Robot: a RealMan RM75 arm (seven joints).
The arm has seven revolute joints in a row. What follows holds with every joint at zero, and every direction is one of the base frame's. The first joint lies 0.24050 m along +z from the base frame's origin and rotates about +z. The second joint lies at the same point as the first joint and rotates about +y. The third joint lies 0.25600 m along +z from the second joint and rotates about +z. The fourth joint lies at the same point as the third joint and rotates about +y. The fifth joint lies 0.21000 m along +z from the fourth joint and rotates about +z. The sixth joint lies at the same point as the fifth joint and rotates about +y. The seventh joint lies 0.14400 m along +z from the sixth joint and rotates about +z. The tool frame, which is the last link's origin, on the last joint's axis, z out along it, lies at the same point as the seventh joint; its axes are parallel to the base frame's.
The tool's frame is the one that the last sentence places.
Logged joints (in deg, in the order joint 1, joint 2, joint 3, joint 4, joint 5, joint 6, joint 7), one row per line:
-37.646 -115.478 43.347 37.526 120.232 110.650 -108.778
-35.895 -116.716 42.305 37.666 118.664 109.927 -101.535
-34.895 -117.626 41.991 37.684 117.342 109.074 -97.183
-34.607 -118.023 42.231 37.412 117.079 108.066 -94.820
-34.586 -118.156 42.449 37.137 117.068 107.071 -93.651
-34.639 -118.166 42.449 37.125 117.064 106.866 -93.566
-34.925 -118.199 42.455 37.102 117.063 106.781 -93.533
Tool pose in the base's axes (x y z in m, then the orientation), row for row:
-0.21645 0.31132 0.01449 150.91 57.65 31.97
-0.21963 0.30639 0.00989 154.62 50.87 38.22
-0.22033 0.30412 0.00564 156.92 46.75 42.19
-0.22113 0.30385 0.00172 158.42 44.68 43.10
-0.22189 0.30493 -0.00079 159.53 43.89 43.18
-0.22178 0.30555 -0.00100 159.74 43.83 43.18
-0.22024 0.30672 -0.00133 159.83 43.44 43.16
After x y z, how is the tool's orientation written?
As a rotation vector, in degrees.
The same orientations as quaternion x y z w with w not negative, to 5 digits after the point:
0.90821 0.34695 0.19240 0.13330
0.91900 0.30235 0.22716 0.11147
0.92385 0.27524 0.24839 0.09511
0.92763 0.26162 0.25237 0.08586
0.93005 0.25588 0.25174 0.07847
0.93041 0.25529 0.25150 0.07690
0.93103 0.25304 0.25141 0.07707

